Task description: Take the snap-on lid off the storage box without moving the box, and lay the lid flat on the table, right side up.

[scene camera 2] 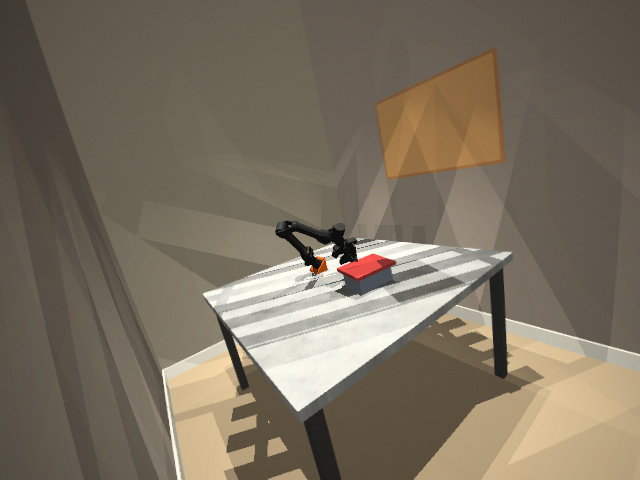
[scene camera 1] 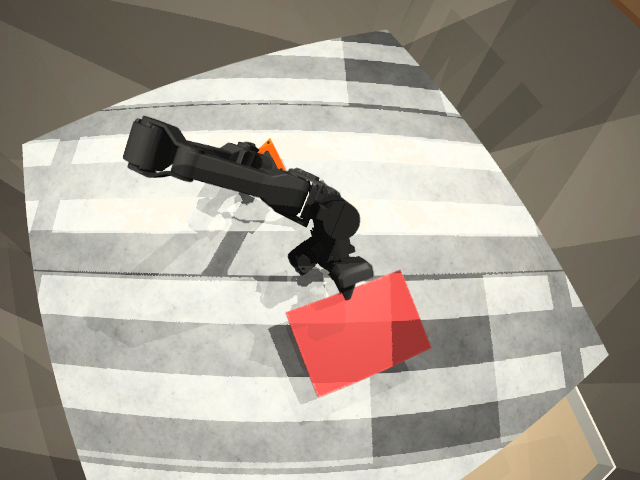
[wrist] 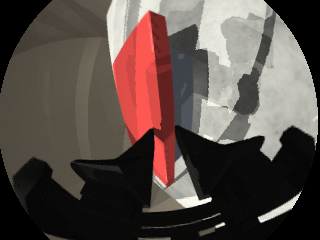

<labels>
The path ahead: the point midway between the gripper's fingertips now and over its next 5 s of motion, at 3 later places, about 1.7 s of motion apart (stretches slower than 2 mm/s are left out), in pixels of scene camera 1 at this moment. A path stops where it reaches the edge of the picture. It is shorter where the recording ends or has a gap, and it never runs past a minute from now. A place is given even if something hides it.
My gripper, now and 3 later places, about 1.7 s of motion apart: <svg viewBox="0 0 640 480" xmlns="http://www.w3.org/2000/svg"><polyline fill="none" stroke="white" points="345,296 346,297 348,298 360,306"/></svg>
</labels>
